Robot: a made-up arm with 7 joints. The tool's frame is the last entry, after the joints. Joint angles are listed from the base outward.
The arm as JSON. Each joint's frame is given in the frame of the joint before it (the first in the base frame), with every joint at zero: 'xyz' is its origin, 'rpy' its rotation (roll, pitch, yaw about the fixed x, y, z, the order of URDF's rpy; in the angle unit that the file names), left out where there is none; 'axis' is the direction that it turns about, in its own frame. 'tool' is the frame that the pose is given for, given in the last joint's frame.
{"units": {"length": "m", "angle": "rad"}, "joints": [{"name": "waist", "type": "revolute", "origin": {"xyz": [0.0, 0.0, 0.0], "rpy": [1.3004, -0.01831, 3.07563]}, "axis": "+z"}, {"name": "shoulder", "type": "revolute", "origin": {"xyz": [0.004, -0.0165, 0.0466], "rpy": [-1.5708, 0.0, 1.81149]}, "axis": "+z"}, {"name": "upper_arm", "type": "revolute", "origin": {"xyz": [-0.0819, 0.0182, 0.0], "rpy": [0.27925, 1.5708, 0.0]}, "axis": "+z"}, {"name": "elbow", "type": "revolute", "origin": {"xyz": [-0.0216, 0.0, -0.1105], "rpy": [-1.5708, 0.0, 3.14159]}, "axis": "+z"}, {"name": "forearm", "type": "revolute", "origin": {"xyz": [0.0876, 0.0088, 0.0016], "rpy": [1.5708, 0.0, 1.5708]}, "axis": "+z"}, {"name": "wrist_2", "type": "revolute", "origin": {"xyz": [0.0, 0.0, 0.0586], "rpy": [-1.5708, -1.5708, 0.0]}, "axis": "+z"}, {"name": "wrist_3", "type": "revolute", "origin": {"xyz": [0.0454, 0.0, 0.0], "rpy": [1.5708, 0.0, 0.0]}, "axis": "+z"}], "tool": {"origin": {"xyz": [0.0, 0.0, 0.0]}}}
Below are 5 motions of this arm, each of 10 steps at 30 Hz.
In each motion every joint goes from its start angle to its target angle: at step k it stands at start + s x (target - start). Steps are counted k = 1, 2, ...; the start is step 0. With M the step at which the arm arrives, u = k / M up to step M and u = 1 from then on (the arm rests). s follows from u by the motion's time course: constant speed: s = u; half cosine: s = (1 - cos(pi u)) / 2; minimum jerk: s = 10 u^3 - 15 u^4 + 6 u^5.
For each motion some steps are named. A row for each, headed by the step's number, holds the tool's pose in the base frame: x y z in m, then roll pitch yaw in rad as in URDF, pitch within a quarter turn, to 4 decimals.
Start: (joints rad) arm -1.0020 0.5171 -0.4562 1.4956 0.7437 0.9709 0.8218
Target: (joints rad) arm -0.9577 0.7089 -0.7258 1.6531 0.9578 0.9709 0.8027
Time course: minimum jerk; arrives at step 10
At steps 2, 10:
2: 0.2698 0.2129 -0.2096 2.2770 -0.4505 0.9032
10: 0.2350 0.2799 -0.1762 2.8982 -0.5440 0.5772

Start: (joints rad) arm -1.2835 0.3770 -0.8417 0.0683 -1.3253 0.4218 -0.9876
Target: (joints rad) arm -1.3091 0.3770 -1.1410 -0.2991 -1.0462 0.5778 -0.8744
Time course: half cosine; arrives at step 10
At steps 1, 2, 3, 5, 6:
1: 0.2724 -0.1033 -0.0474 -0.2594 -0.1540 -2.2112
2: 0.2669 -0.1061 -0.0488 -0.2580 -0.1171 -2.2331
3: 0.2582 -0.1102 -0.0511 -0.2560 -0.0603 -2.2669
5: 0.2345 -0.1186 -0.0581 -0.2513 0.0849 -2.3552
6: 0.2220 -0.1215 -0.0620 -0.2487 0.1578 -2.4009

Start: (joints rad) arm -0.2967 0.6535 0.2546 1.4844 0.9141 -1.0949 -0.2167
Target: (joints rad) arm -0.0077 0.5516 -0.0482 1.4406 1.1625 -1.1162 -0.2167
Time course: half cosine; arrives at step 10
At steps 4, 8, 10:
4: 0.0499 0.2367 -0.3119 0.4110 0.9514 -0.8461
8: -0.0184 0.2131 -0.3270 -0.1396 1.0000 -1.5299
10: -0.0305 0.2088 -0.3280 -0.2306 0.9820 -1.6429

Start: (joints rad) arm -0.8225 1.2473 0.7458 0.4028 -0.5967 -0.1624 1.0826
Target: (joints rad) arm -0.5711 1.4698 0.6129 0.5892 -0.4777 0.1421 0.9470
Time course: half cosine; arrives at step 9
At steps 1, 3, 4, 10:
1: 0.1707 0.3200 0.1218 -0.9996 -0.3116 1.9721
3: 0.1728 0.3261 0.1188 -0.8417 -0.3836 1.9610
4: 0.1737 0.3308 0.1164 -0.7211 -0.4319 1.9476
10: 0.1716 0.3480 0.1080 -0.2678 -0.5639 1.8765

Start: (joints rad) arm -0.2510 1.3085 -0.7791 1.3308 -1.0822 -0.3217 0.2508
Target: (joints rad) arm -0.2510 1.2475 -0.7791 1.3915 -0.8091 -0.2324 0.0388
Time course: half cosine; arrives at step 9
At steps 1, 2, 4, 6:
1: 0.0823 0.4013 -0.1354 1.1263 0.0892 1.1148
2: 0.0814 0.4010 -0.1372 1.1495 0.1154 1.1097
4: 0.0781 0.4000 -0.1429 1.2283 0.2061 1.0999
6: 0.0741 0.3988 -0.1492 1.3191 0.3105 1.1036

